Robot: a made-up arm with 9 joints. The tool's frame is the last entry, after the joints.
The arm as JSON. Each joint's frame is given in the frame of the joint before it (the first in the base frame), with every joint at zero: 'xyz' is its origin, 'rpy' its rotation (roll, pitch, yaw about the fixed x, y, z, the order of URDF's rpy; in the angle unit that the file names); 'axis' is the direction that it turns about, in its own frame. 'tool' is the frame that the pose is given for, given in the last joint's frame.
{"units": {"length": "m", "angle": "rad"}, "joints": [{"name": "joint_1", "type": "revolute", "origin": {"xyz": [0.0, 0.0, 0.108], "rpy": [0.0, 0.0, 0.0]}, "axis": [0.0, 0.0, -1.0]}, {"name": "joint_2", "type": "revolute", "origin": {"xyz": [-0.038, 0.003, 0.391], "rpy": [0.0, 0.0, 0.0]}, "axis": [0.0, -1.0, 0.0]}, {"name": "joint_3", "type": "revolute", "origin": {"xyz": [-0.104, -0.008, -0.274], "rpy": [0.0, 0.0, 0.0]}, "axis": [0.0, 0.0, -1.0]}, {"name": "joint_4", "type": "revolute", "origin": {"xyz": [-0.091, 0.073, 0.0], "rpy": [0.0, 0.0, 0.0]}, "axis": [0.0, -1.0, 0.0]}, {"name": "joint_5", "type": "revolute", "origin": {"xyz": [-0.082, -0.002, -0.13], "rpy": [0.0, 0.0, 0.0]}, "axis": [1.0, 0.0, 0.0]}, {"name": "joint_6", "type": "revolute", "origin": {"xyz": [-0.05, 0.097, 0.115], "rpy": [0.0, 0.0, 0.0]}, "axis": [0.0, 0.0, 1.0]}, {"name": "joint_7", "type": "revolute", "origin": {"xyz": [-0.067, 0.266, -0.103], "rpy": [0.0, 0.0, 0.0]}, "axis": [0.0, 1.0, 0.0]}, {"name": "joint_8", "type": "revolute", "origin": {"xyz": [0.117, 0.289, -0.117], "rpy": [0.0, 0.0, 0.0]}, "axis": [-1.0, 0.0, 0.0]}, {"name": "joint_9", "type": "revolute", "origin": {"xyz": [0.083, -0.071, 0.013], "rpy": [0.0, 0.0, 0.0]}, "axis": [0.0, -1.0, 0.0]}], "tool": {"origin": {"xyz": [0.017, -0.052, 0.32], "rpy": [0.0, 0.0, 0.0]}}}
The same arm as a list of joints. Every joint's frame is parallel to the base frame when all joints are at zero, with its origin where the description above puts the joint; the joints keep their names.
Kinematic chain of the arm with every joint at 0, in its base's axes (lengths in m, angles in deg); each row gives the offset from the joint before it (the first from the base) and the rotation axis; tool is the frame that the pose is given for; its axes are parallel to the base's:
joint_1: xyz 0 0 0.108 axis -z
joint_2: xyz -0.038 0.003 0.391 axis -y
joint_3: xyz -0.104 -0.008 -0.274 axis -z
joint_4: xyz -0.091 0.073 0 axis -y
joint_5: xyz -0.082 -0.002 -0.13 axis +x
joint_6: xyz -0.05 0.097 0.115 axis +z
joint_7: xyz -0.067 0.266 -0.103 axis +y
joint_8: xyz 0.117 0.289 -0.117 axis -x
joint_9: xyz 0.083 -0.071 0.013 axis -y
tool: xyz 0.017 -0.052 0.32

